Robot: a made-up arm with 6 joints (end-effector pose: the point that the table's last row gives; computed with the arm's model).
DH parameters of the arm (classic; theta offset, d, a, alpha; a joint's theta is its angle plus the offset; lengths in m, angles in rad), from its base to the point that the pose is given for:
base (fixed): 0.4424 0 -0.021 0
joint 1: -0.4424 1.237 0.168 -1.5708
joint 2: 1.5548 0 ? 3.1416
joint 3: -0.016 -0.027 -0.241 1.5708
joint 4: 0 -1.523 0.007 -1.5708
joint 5: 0 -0.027 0.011 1.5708
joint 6: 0.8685 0 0.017 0
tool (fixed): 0.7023 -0.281 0 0
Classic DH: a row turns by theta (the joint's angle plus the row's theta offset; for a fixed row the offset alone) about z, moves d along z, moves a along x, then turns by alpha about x.
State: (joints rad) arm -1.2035 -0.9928 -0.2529 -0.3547 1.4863 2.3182
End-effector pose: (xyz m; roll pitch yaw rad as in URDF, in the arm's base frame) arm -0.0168 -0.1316 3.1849 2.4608 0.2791 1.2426
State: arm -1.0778 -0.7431 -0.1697 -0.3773 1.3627 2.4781
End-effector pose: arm 0.1926 -0.4954 3.2415 2.6390 -0.0163 1.3083
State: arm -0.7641 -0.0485 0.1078 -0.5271 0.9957 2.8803
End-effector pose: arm 1.1580 -1.2161 2.9515 -2.9039 -0.6019 1.1905
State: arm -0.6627 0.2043 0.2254 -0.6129 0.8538 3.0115
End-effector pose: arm 1.5624 -1.3192 2.6898 -2.5295 -0.6918 1.0531
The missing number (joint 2, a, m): -1.0031
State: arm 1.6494 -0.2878 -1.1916 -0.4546 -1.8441 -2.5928
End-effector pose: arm -0.2660 0.7422 1.0715 1.0980 -0.7819 3.1030
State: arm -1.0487 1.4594 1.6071 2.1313 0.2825 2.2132
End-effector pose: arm 1.4995 -2.4909 1.8041 -1.5555 1.2200 0.7748
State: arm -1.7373 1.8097 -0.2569 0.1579 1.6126 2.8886
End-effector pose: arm -0.0588 -0.8878 -0.5520 -1.1005 -0.3019 -0.1413
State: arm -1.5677 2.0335 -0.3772 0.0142 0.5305 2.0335
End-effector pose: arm 0.0330 -0.0232 -0.6563 0.1514 0.2710 -1.0732
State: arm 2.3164 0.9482 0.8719 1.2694 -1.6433 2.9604
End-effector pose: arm -1.5299 1.9755 1.8395 -0.2556 1.2667 -2.7625
